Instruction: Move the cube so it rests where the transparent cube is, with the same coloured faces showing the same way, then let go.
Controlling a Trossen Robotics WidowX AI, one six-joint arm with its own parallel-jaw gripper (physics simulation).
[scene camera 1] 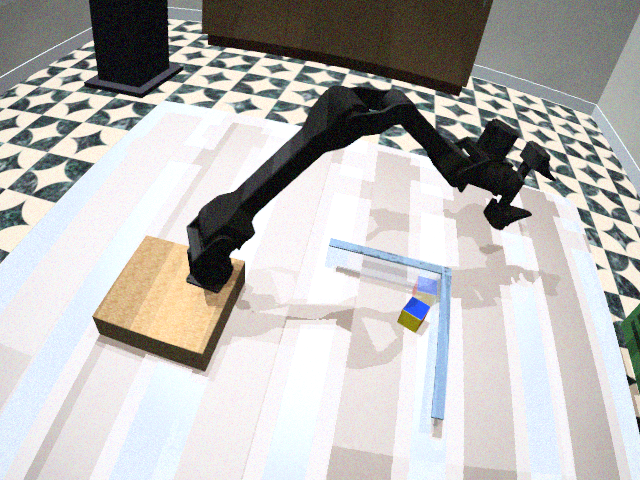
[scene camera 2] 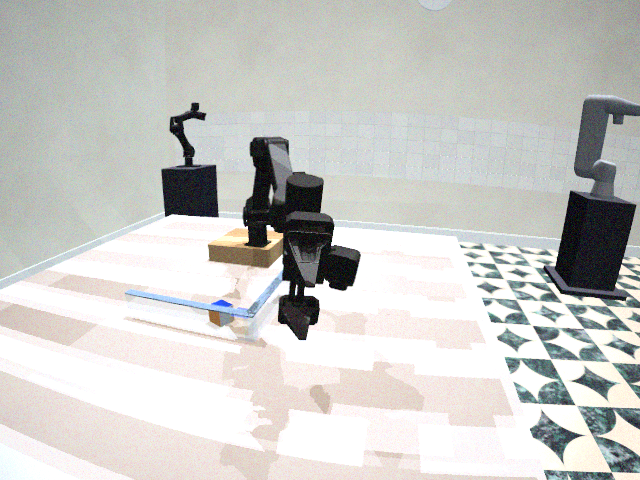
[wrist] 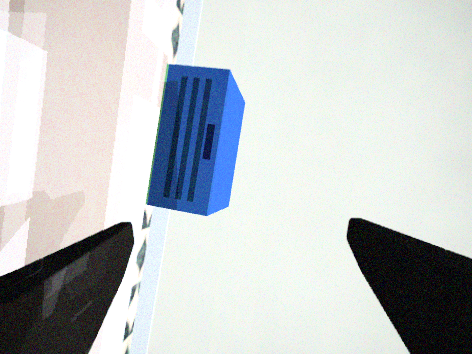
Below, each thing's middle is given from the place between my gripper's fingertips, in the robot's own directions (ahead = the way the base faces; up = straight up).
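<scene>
There is the pale blue L-shaped rail (scene camera 1: 344, 256), and my hand is 150 mm above it. My hand is also 330 mm to the left of the rail, and 260 mm past it.
</scene>
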